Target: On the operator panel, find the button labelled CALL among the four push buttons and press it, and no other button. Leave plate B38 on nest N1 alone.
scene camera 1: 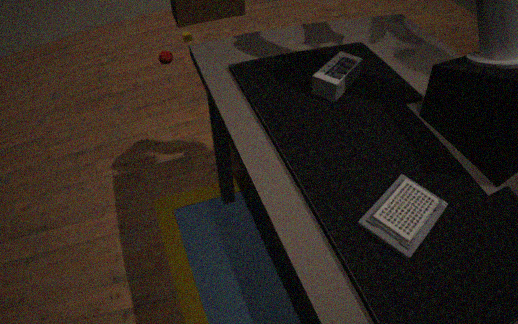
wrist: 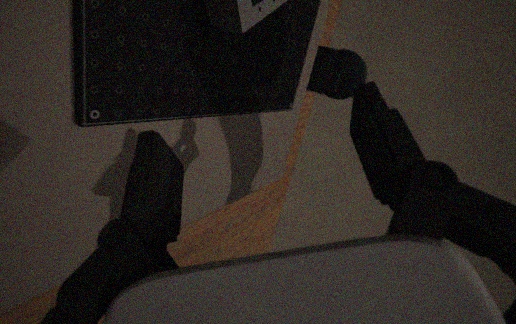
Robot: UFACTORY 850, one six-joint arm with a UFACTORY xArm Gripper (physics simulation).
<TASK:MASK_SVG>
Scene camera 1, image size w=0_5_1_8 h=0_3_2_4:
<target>plate B38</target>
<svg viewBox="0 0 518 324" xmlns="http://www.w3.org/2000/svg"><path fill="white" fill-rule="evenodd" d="M405 179L392 196L374 214L371 220L394 238L408 245L439 202L436 197L408 179Z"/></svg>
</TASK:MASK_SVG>
